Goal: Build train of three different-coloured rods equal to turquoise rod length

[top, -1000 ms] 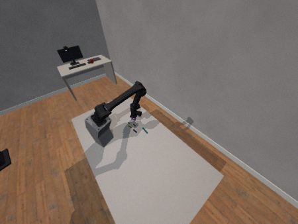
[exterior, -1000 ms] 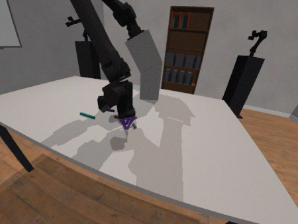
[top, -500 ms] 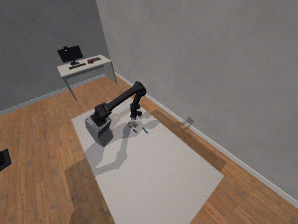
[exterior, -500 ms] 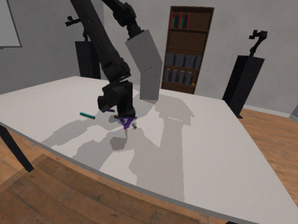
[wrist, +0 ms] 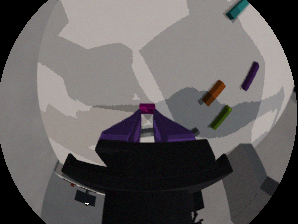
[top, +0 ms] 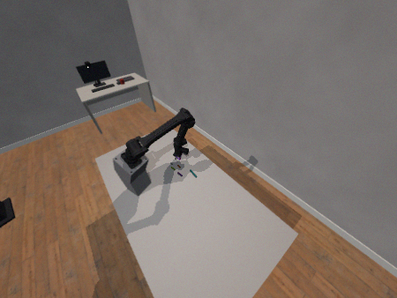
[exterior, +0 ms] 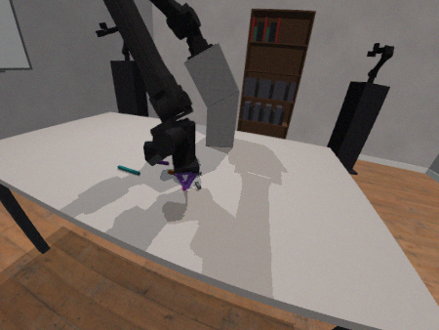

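My gripper is now 7 cm to the left of the orange rod, 7 cm past it and 1 cm above it. Round my hand: purple rod: 14 cm to the right, 13 cm behind, 1 cm below; lime rod: 13 cm behind, 4 cm to the right, 1 cm below; magenta rod: 1 cm to the right, 1 cm below.
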